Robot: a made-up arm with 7 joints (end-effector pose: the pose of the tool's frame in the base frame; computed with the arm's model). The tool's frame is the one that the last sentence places. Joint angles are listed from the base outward.
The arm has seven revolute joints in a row. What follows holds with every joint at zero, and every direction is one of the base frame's. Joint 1 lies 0.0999 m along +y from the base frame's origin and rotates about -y. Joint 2 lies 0.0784 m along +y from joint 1 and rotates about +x. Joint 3 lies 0.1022 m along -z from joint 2 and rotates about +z. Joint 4 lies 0.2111 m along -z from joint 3 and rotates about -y. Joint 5 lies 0.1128 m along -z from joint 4 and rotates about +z. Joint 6 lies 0.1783 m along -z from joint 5 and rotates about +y. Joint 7 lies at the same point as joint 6 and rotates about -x. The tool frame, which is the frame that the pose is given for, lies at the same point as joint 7; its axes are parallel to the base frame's.
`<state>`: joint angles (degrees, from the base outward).
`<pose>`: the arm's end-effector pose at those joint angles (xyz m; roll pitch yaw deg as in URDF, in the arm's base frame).
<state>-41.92 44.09 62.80 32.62 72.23 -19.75 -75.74</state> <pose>-0.1497 0.6671 -0.2741 -0.92 -81.42 169.70</pose>
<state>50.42 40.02 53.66 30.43 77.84 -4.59 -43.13</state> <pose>0.3299 0.6321 -0.1594 -44.77 9.92 155.01</pose>
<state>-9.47 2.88 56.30 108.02 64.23 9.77 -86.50</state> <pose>0.1167 0.4195 -0.2338 -14.87 -36.69 142.09</pose>
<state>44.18 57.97 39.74 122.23 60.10 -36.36 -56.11</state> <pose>0.1012 0.3958 0.1676 -135.84 39.60 178.35</pose>
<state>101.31 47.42 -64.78 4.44 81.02 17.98 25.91</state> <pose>0.4133 0.6089 0.0924 -100.40 -65.40 112.79</pose>
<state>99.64 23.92 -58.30 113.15 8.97 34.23 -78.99</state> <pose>0.2467 0.0508 0.1846 -159.49 -3.88 -150.93</pose>
